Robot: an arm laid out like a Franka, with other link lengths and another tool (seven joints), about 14 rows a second.
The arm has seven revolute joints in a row. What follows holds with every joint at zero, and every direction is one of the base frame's. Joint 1 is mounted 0.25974 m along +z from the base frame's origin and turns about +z. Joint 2 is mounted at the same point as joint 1 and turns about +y. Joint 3 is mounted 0.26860 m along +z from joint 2 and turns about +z. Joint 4 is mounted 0.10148 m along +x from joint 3 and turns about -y. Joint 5 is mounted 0.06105 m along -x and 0.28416 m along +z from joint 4 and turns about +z. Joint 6 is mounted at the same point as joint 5 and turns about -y. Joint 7 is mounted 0.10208 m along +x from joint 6 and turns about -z. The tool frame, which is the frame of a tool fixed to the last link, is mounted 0.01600 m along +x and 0.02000 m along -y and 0.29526 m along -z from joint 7; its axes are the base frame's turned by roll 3.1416, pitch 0.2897 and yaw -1.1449 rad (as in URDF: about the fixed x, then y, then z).
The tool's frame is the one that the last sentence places.
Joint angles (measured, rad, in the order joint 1, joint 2, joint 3, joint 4, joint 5, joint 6, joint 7), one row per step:
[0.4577 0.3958 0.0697 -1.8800 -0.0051 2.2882 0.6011]
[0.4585 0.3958 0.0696 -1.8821 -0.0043 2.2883 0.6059]
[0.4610 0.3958 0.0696 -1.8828 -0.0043 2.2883 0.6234]
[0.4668 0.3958 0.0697 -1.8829 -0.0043 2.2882 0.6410]
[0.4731 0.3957 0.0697 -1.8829 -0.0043 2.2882 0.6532]
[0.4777 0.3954 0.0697 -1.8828 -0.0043 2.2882 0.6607]
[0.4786 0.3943 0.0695 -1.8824 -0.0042 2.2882 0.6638]
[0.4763 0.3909 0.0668 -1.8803 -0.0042 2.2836 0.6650]
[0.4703 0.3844 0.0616 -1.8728 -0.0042 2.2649 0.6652]
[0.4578 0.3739 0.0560 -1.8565 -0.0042 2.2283 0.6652]
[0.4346 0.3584 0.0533 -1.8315 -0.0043 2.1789 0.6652]
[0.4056 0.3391 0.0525 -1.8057 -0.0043 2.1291 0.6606]
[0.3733 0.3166 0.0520 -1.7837 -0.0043 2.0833 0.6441]
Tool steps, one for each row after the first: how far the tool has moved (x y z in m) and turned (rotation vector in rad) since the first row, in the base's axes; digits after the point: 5 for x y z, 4 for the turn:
[-0.00113 -0.00005 -0.00077 -0.0005 0.0022 -0.0046]
[-0.00242 0.00080 -0.00103 -0.0009 0.0032 -0.0195]
[-0.00442 0.00343 -0.00108 -0.0010 0.0039 -0.0312]
[-0.00635 0.00637 -0.00103 -0.0010 0.0041 -0.0371]
[-0.00766 0.00857 -0.00082 -0.0008 0.0039 -0.0400]
[-0.00755 0.00907 -0.00007 -0.0001 0.0027 -0.0425]
[-0.00588 0.00661 0.00209 -0.0007 0.0014 -0.0484]
[-0.00351 0.00036 0.00645 -0.0053 0.0042 -0.0592]
[-0.00008 -0.00979 0.01443 -0.0127 0.0113 -0.0766]
[0.00551 -0.02360 0.02721 -0.0189 0.0182 -0.1019]
[0.01204 -0.03922 0.04251 -0.0221 0.0218 -0.1268]
[0.01861 -0.05655 0.05869 -0.0234 0.0225 -0.1429]

